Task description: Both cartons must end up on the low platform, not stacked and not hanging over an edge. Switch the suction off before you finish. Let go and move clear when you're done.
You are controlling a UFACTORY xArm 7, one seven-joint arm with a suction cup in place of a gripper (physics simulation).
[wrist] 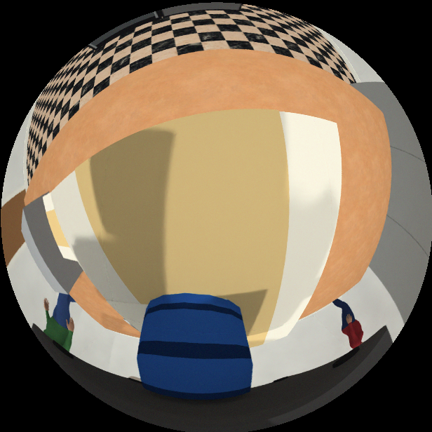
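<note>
My suction gripper shows as a blue cup body with dark bands at the bottom centre of the wrist view. It is shut on a large tan carton with pale side bands, which fills the middle of the view and hides much of what lies beneath. The grey low platform shows in part at the left, beyond the held carton's edge. A part of a second carton, yellow with white bands, shows over the platform; the rest of it is hidden behind the held carton. The height of the held carton above the surface is hard to tell.
An orange-brown table extends around the held carton. A black and tan chequered floor lies past its far edge. A large grey surface is at the right. Figures in green and red show near the bottom.
</note>
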